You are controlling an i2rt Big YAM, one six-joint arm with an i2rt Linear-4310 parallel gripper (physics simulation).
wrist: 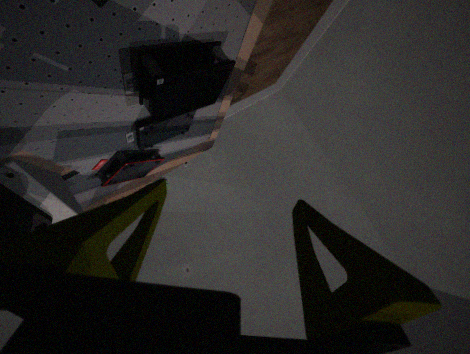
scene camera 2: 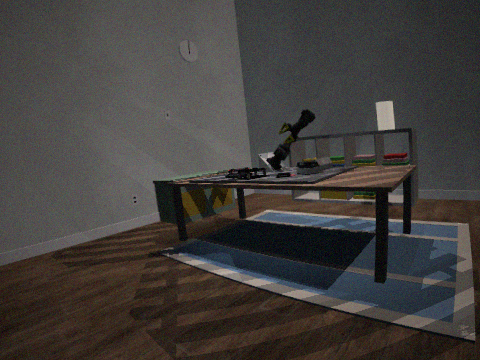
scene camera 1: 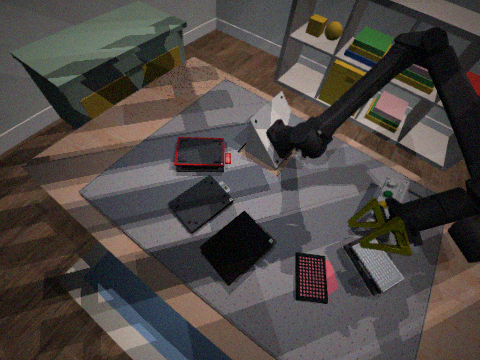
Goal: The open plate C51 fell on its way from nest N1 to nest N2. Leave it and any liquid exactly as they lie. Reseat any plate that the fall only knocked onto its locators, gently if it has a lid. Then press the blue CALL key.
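Frame: origin at the arm's base, x right, y down, z ahead, level; centimetres.
Seen in the pictures: gripper, fingertip midpoint: (wrist: 232, 196) (scene camera 2: 281, 138) (scene camera 1: 353, 233); arm's base, link origin: (wrist: 2, 215) (scene camera 2: 273, 164) (scene camera 1: 279, 139).
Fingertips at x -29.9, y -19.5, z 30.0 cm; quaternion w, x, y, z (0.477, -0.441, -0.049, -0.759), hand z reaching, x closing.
Observation:
Offsets run from my fingertips to a thing's top centre. "spot": to the spot under its first point.
A black open plate @(dx -2.0, dy +23.2, dz +4.3 cm) (scene camera 1: 311, 277) with pink wells lies on the mat in scene camera 1. A pink puddle @(dx -7.9, dy +24.5, dz +2.3 cm) (scene camera 1: 332, 280) lies along its right side. Right of it a white plate @(dx -13.9, dy +15.8, dz -7.3 cm) (scene camera 1: 381, 267) sits over a dark nest whose edge shows at its left; whether it is level is unclear. The key box @(spot: dx -12.7, dy +17.5, dz -36.9 cm) (scene camera 1: 398, 186) stands behind, with a green key @(spot: dx -10.7, dy +17.5, dz -31.5 cm) (scene camera 1: 388, 194) and part of a yellow key; the blue CALL key is hidden by the gripper. My gripper (scene camera 1: 356, 234) (scene camera 2: 283, 134) (wrist: 232, 196) is open and empty, above the white plate and the key box's near end.
A black nest @(dx +19.6, dy +18.6, dz +10.4 cm) (scene camera 1: 237, 247) (wrist: 185, 75), a dark grey nest @(dx +36.8, dy +21.7, dz +5.4 cm) (scene camera 1: 201, 204) (wrist: 165, 131) and a red-rimmed nest @(dx +48.7, dy +20.0, dz -8.4 cm) (scene camera 1: 200, 151) (wrist: 131, 165) stand on the left of the mat. A tilted white panel (scene camera 1: 262, 140) stands at the back, beside a dark arm part. A shelf stands behind the table.

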